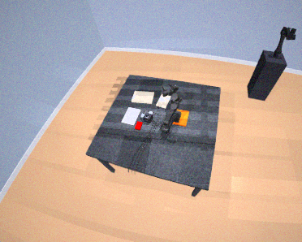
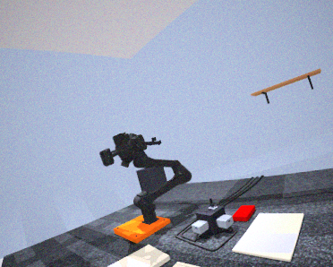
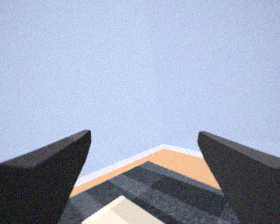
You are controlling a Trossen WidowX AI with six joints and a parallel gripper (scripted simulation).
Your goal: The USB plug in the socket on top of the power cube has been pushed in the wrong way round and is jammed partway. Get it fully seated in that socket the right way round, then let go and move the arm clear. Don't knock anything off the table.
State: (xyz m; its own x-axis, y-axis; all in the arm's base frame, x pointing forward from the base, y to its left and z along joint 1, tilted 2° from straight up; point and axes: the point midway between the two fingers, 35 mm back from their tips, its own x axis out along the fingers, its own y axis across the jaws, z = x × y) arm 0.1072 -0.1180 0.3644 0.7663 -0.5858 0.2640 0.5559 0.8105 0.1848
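The USB plug is 300 mm below my gripper tip, 200 mm to the left of it and 170 mm ahead of it. Round my gripper tip: red block: 380 mm below, 290 mm to the left, 250 mm ahead; sheet: 390 mm below, 390 mm ahead, 180 mm to the left; USB socket: 320 mm below, 200 mm to the left, 170 mm ahead.
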